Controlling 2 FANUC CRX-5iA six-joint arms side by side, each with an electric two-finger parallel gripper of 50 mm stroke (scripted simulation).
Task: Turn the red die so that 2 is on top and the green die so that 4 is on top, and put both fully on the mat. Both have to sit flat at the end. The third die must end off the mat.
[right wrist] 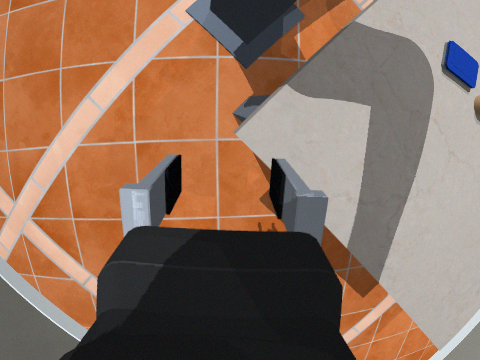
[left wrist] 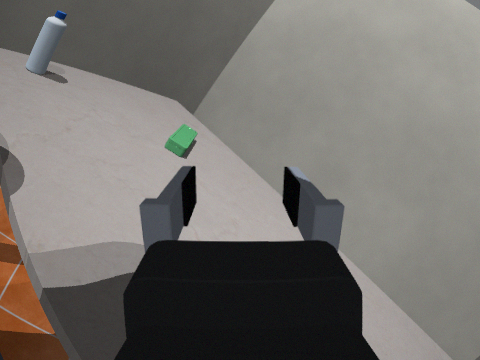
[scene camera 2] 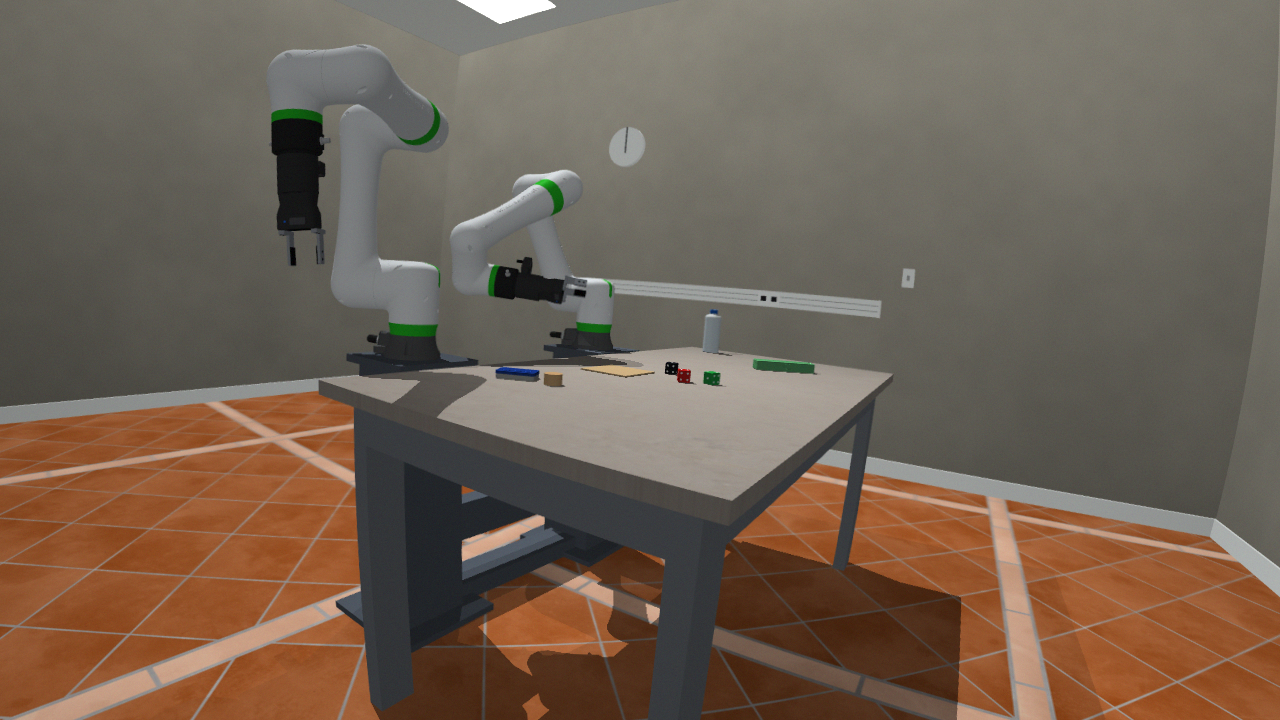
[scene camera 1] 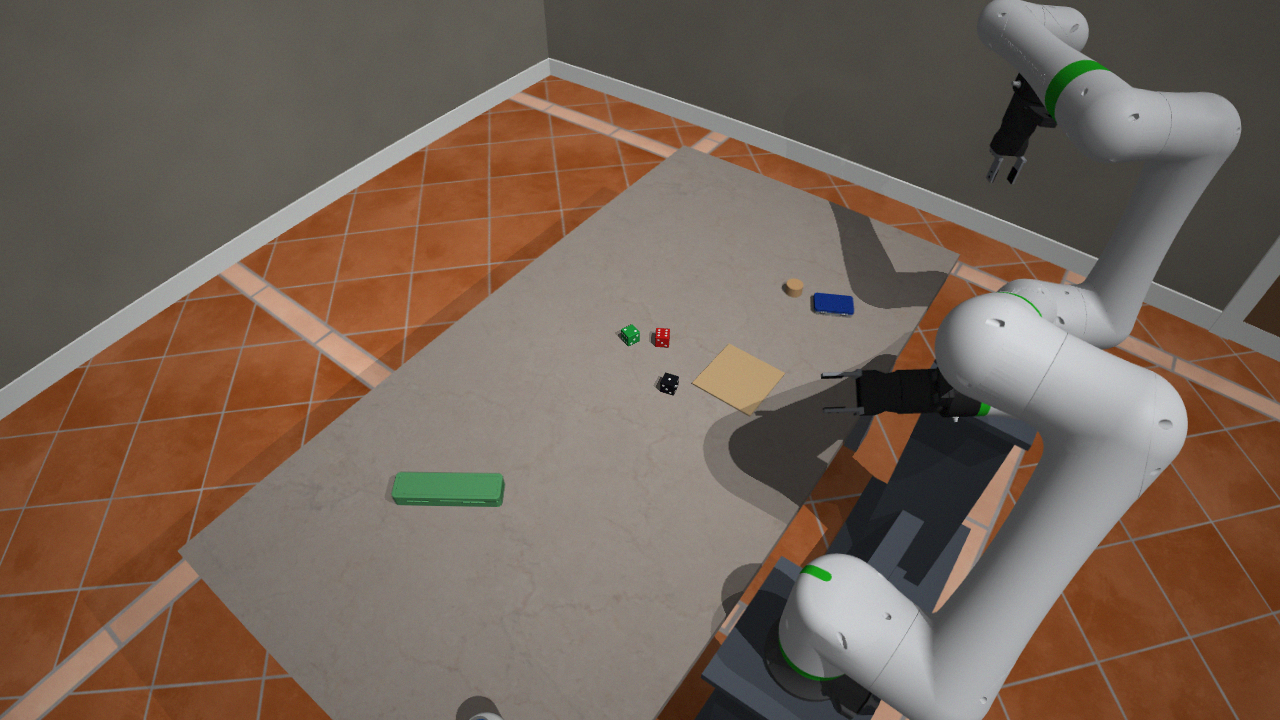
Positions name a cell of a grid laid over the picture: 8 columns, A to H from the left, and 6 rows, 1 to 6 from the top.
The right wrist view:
right gripper: D3
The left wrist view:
left gripper: D4
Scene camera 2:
left gripper: D3
right gripper: B3
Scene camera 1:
left gripper: F4
right gripper: G2
tan mat: E4
green box: C5
